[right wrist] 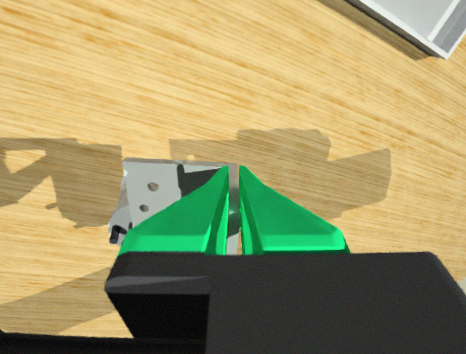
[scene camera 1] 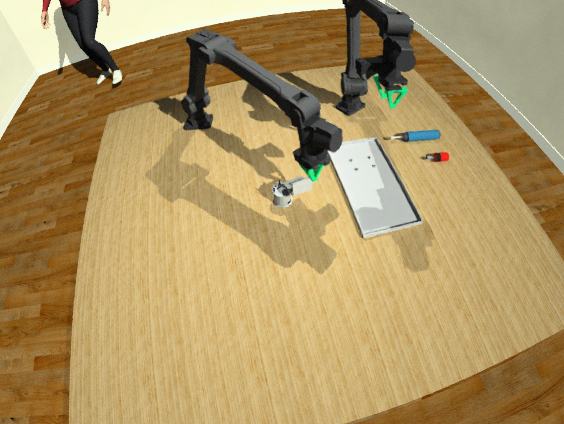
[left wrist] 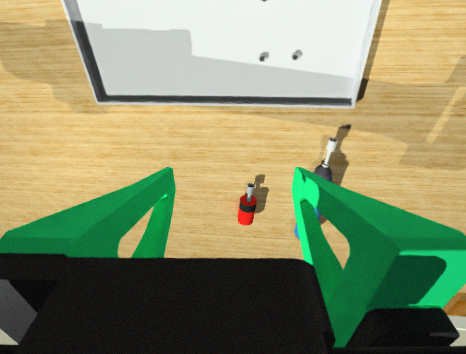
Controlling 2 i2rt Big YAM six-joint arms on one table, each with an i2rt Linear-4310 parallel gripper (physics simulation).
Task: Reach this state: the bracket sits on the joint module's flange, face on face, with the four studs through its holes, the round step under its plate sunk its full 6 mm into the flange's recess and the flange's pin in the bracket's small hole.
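Frame: origin at the left arm's base, x right, y back, z down, level; metres.
Where they show: left gripper, fingertip midpoint: (scene camera 1: 388, 103) (left wrist: 233, 177); right gripper, fingertip midpoint: (right wrist: 233, 176) (scene camera 1: 314, 180); left arm's base, origin of the base link: (scene camera 1: 350, 107); right arm's base, origin of the base link: (scene camera 1: 199, 123).
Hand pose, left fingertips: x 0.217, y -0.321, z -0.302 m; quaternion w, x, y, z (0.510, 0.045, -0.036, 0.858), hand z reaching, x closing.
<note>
Each offset is from my left fingertips to the centre of the thing. "spot": to the spot under its first point.
The joint module @[dx +0.350, dy +0.109, dz +0.265 m] (scene camera 1: 281, 198) is a short grey cylinder standing on the table near the middle. The grey bracket @[dx +0.312, dy +0.076, dz +0.204 m] (scene camera 1: 299, 186) lies over its top and sticks out to the right, seemingly tilted. My right gripper (scene camera 1: 313, 173) is shut on the bracket's upright wall. In the right wrist view the fingers (right wrist: 234, 170) pinch a thin grey wall, and the bracket's plate @[spot: dx +0.295, dy +0.085, dz +0.223 m] (right wrist: 158, 189) with two small holes shows at the left with a dark stud (right wrist: 113, 233) below it. The seating on the flange is hidden. My left gripper (scene camera 1: 393, 98) is open and empty, held high at the back right.
A white tray @[dx +0.062, dy -0.036, dz +0.294 m] (scene camera 1: 374, 185) lies to the right of the module and holds several small screws @[dx -0.005, dy +0.006, dz +0.296 m] (left wrist: 264, 56). A blue screwdriver @[dx -0.271, dy -0.003, dz +0.282 m] (scene camera 1: 417, 135) and a red tool @[dx -0.242, dy -0.135, dz +0.285 m] (scene camera 1: 438, 156) lie beyond it, below the left gripper (left wrist: 233, 172). A person (scene camera 1: 91, 38) walks at the far left.
</note>
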